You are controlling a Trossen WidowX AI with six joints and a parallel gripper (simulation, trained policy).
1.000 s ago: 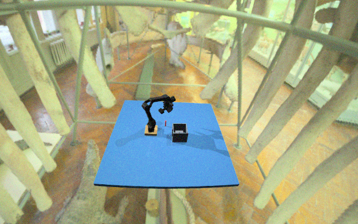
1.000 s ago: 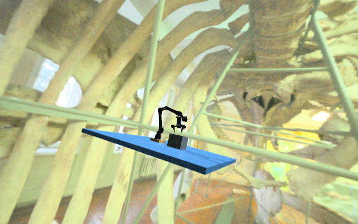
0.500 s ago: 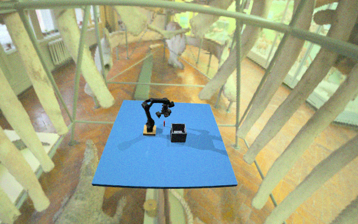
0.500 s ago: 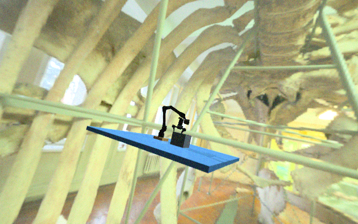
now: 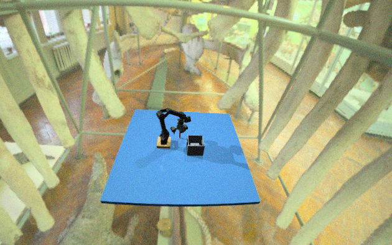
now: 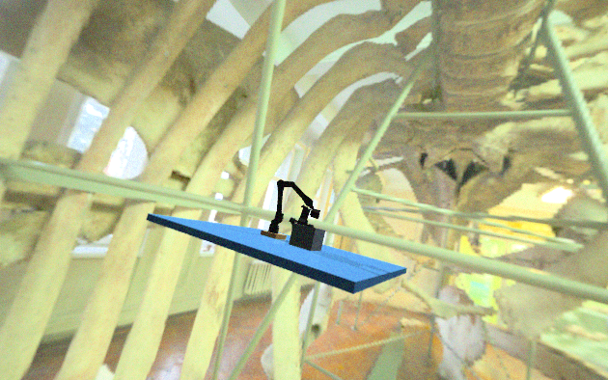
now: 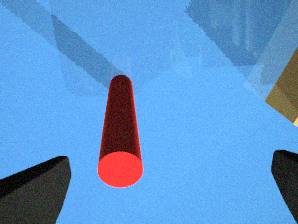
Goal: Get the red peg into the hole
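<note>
Now: the red peg 2 cm below my gripper tip, 2 cm ahead of it and 1 cm to the right of it. Also, from my gripper tip: light grey plate: 21 cm to the right, 14 cm ahead, 2 cm below.
</note>
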